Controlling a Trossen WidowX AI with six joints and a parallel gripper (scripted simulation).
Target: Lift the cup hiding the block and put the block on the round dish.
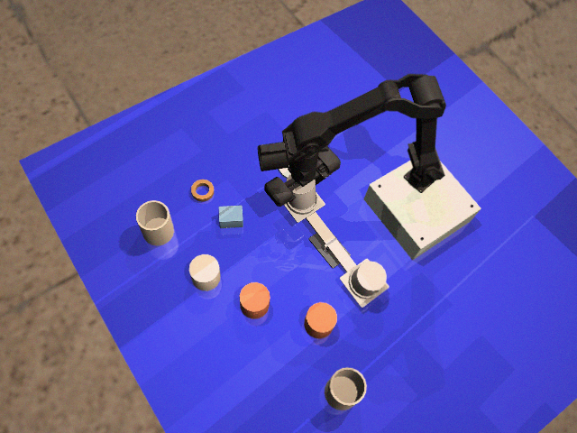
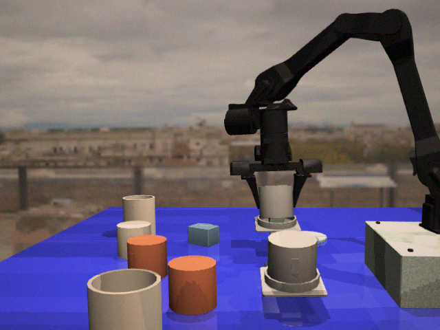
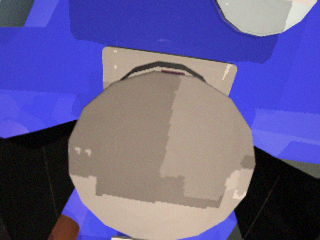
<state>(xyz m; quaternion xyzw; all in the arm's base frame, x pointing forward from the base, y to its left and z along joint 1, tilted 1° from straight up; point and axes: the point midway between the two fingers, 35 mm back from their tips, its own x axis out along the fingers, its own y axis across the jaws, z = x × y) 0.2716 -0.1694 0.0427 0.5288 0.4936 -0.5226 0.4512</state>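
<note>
The pale green block lies 20 mm below my gripper tip. The rest, counted from my gripper tip: round pale dish 90 mm behind, 100 mm to the right, 90 mm below.
</note>
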